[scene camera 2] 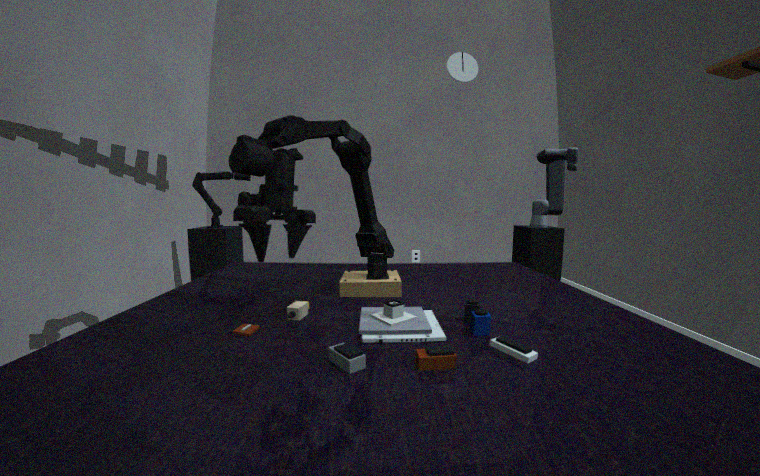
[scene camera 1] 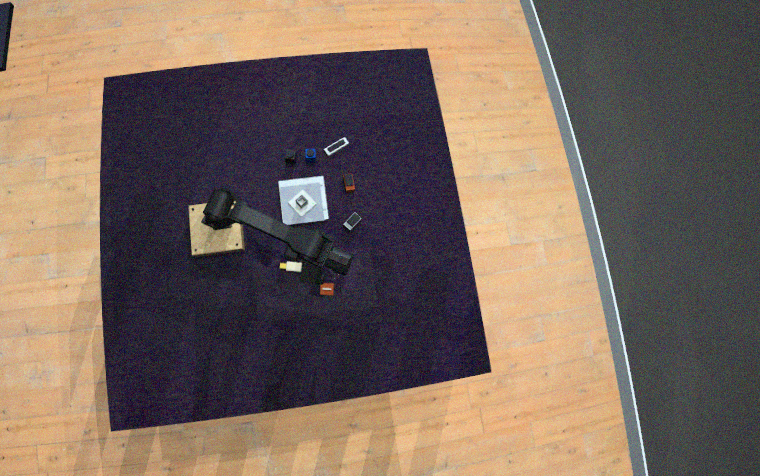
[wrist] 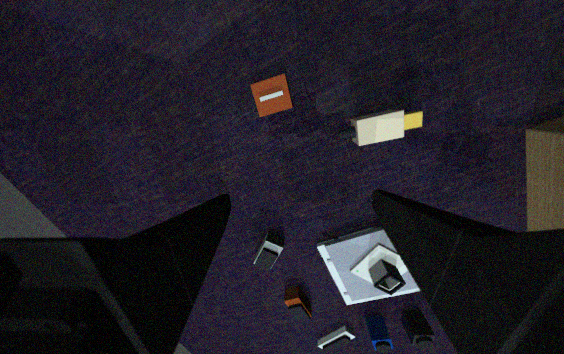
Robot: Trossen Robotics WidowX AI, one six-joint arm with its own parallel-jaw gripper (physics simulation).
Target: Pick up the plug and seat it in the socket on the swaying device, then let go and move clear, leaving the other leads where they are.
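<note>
The plug (scene camera 1: 293,266) (scene camera 2: 297,310) (wrist: 380,128), a cream block with a yellow end, lies on its side on the dark mat. The device (scene camera 1: 287,214) (scene camera 2: 372,324) (wrist: 340,267) is a pale, flat platform on a white base. A square socket (scene camera 1: 301,200) (scene camera 2: 393,308) (wrist: 387,277) stands on a white diamond-shaped plate at its top. My gripper (scene camera 2: 276,258) (wrist: 300,198) is open and empty, pointing down high above the mat. In the wrist view the plug lies beyond the fingertips, toward the upper right. The arm hides the fingers in scene camera 1.
An orange tile with a pale stripe (scene camera 1: 326,289) (scene camera 2: 246,329) (wrist: 271,95) lies near the plug. Around the device stand a grey block (scene camera 1: 352,221) (scene camera 2: 347,358), an orange block (scene camera 1: 349,182) (scene camera 2: 436,359), a white bar (scene camera 1: 336,146) (scene camera 2: 513,349), a blue block (scene camera 1: 310,155) (scene camera 2: 481,323) and a black block (scene camera 1: 289,156).
</note>
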